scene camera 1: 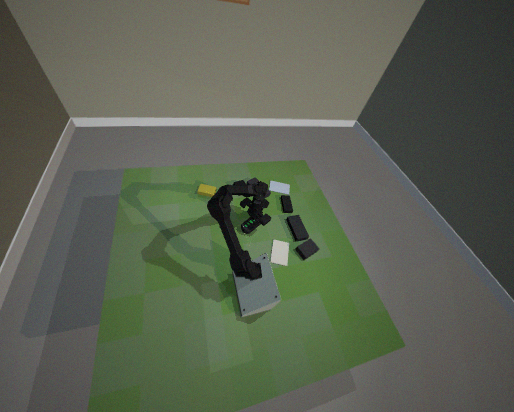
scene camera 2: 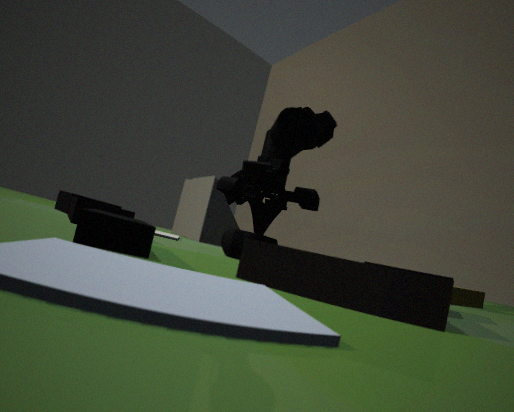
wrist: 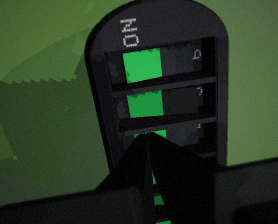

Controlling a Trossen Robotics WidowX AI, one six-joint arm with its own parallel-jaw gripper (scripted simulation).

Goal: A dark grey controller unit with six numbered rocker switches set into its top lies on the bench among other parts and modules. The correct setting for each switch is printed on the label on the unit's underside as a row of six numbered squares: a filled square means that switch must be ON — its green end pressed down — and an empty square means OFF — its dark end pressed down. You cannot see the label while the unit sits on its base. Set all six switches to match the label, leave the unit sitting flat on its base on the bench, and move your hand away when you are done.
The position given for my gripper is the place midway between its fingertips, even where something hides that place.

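Scene camera 2 gives me my gripper [scene camera 2: 257, 238], which is shut and holds nothing, and together with it a long dark block [scene camera 2: 421, 300]. In the wrist view I can see my gripper [wrist: 146, 141] as well, while the long dark block is out of frame in the wrist view.
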